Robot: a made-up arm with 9 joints. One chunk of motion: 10 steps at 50 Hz.
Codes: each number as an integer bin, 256 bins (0 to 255) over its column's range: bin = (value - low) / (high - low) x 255, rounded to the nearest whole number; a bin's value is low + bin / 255 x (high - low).
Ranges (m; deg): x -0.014..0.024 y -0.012..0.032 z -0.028..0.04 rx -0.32..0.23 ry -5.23..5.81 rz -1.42..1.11
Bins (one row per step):
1: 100 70 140 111 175 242
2: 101 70 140 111 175 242
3: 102 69 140 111 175 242
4: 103 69 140 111 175 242
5: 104 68 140 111 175 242
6: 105 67 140 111 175 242
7: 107 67 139 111 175 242
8: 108 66 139 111 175 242
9: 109 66 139 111 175 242
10: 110 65 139 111 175 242
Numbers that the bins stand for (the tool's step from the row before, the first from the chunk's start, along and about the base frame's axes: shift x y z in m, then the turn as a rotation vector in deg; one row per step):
1: 0.00090 0.00008 0.00933 -0.081 2.346 0.981
2: 0.00105 0.00008 0.00933 -0.081 2.346 0.981
3: 0.00120 -0.00009 0.00933 -0.081 2.346 0.981
4: 0.00135 -0.00009 0.00933 -0.081 2.346 0.981
5: 0.00150 -0.00027 0.00933 -0.081 2.346 0.981
6: 0.00165 -0.00044 0.00933 -0.081 2.346 0.981
7: 0.00195 -0.00044 0.00907 -0.081 2.346 0.981
8: 0.00209 -0.00061 0.00907 -0.081 2.346 0.981
9: 0.00224 -0.00061 0.00907 -0.081 2.346 0.981
10: 0.00239 -0.00078 0.00907 -0.081 2.346 0.981

